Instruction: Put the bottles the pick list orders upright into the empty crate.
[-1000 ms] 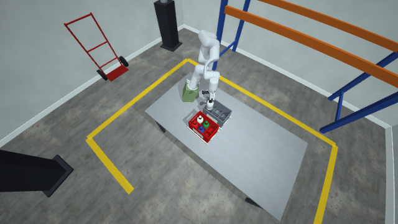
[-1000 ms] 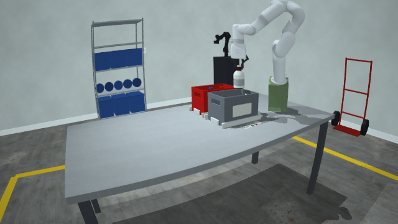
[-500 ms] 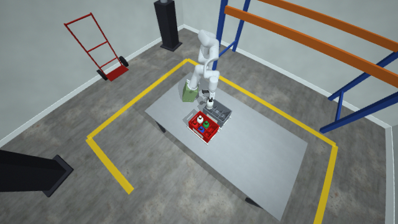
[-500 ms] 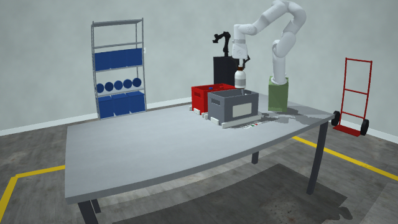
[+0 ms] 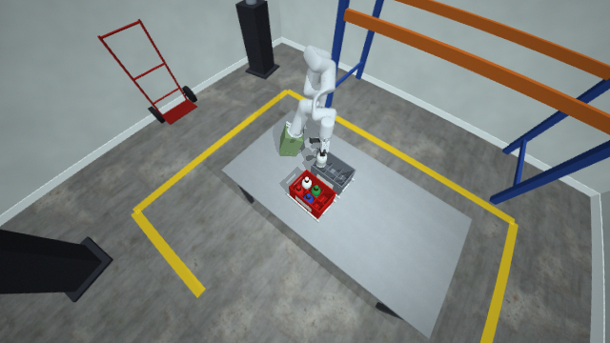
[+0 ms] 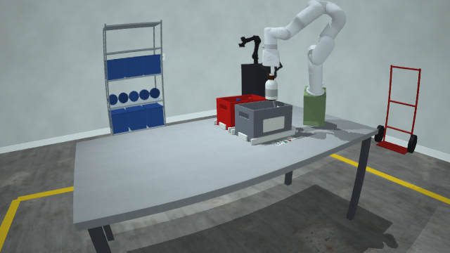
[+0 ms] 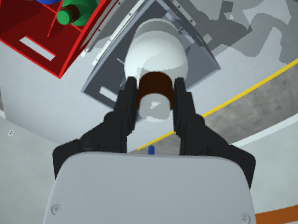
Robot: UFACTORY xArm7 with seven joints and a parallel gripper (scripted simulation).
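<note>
Right now the white-label bottle is 7 cm below my hand. Round my hand: red crate 25 cm below, 21 cm to the right, 4 cm ahead; then grey crate 25 cm below, 10 cm ahead, 3 cm to the left; then green-labelled bottle 25 cm below, 17 cm to the right, 6 cm ahead.
</note>
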